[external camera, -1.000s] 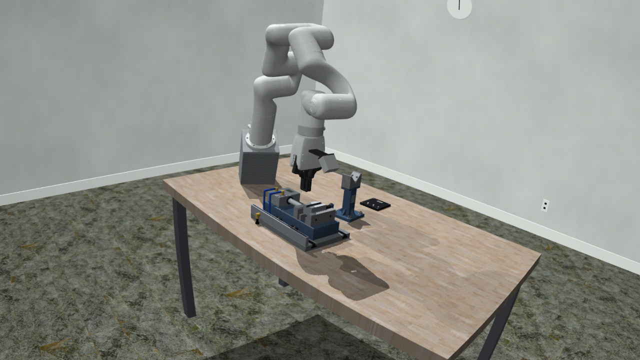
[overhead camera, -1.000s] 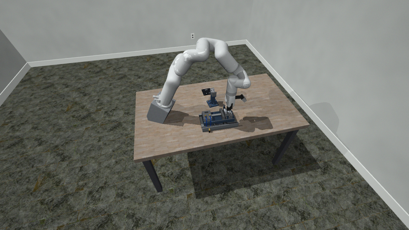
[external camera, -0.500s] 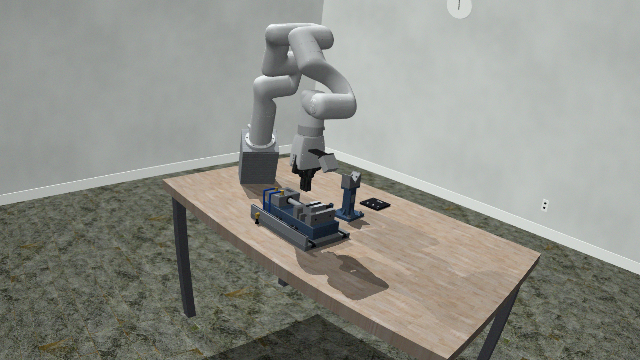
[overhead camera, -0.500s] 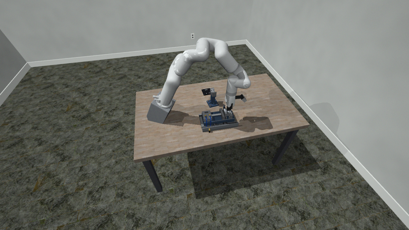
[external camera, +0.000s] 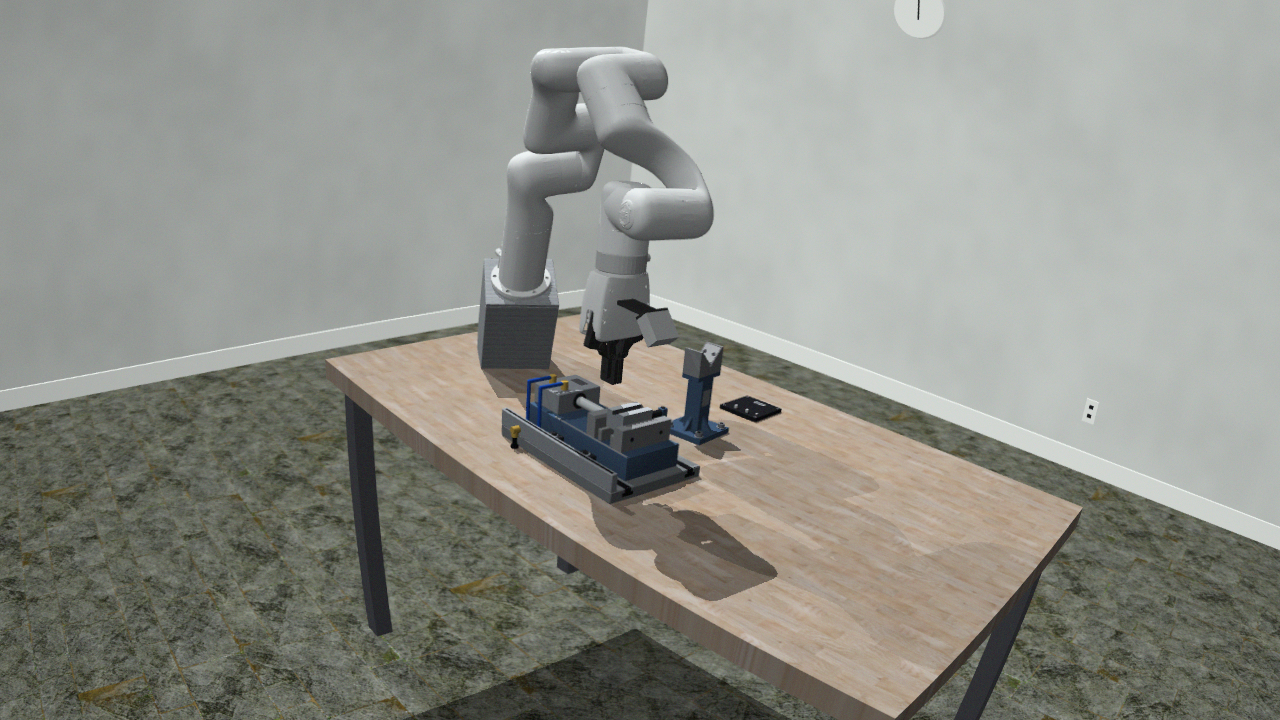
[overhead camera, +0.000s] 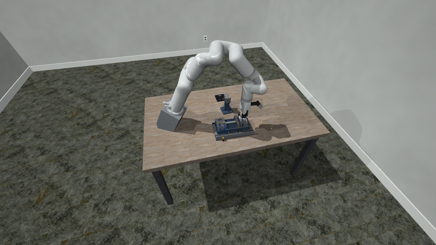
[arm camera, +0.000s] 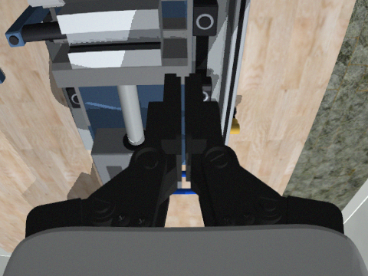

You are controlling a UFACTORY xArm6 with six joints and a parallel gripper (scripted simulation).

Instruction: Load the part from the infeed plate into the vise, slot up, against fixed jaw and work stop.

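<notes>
My gripper is now 80 mm above the grey block and 40 mm to the right of it. Round my hand: dark work stop rod (90 mm to the left, 90 mm below, 10 mm ahead); then fixed jaw (100 mm below, 40 mm to the left, 30 mm ahead); then moving jaw (100 mm below, 50 mm to the left, 30 mm behind).
</notes>
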